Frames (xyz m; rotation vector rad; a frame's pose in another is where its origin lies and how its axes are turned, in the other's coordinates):
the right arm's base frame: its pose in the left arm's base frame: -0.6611 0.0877 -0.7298 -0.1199 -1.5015 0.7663
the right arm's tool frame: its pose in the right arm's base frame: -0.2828 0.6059 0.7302 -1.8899 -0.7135 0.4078
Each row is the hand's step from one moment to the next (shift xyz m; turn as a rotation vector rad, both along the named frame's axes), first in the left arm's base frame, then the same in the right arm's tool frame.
Working: the left arm's base frame: its pose in the right arm's tool frame: -0.2865 1.7245 -0.8651 1.7148 2.4336 0.6712

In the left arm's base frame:
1: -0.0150 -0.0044 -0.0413 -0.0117 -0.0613 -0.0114
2: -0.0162 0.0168 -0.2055 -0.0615 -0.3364 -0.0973
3: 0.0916 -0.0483 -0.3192 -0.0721 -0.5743 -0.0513
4: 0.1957 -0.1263 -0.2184 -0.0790 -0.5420 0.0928
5: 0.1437 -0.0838 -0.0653 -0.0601 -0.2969 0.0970
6: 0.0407 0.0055 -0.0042 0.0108 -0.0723 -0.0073
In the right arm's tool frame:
1: -0.0115 -0.0273 0.0328 -0.0530 -0.0309 -0.0163
2: -0.0448 -0.0718 0.1887 -0.3027 -0.1773 -0.0580
3: -0.1773 -0.0251 0.2838 -0.4922 -0.2382 -0.1965
4: -0.2515 0.0789 0.1801 -0.4156 -0.1925 -0.3144
5: -0.1466 0.0889 0.0503 -0.2068 -0.1070 -0.2167
6: -0.0114 0.0374 0.0131 -0.0695 -0.0121 -0.0205

